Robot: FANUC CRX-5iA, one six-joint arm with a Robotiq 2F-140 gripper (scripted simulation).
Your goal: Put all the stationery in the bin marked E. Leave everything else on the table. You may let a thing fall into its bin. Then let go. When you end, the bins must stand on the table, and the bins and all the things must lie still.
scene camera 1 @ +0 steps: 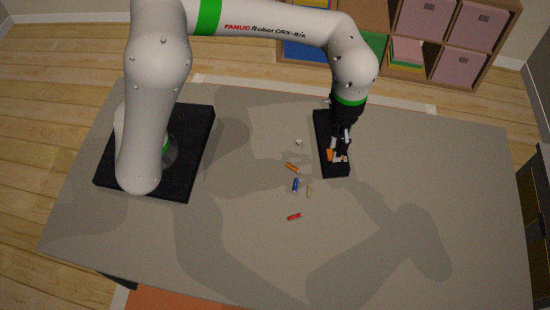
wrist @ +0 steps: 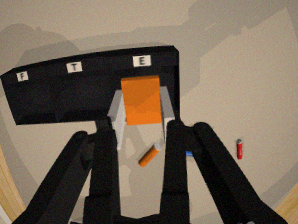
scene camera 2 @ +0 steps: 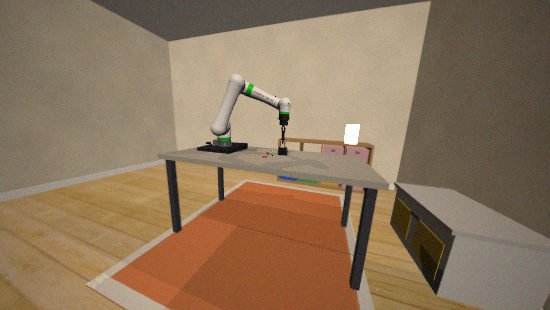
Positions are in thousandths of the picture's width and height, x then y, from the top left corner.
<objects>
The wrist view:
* my gripper: 478, 444
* orange square pad: 475, 426
</objects>
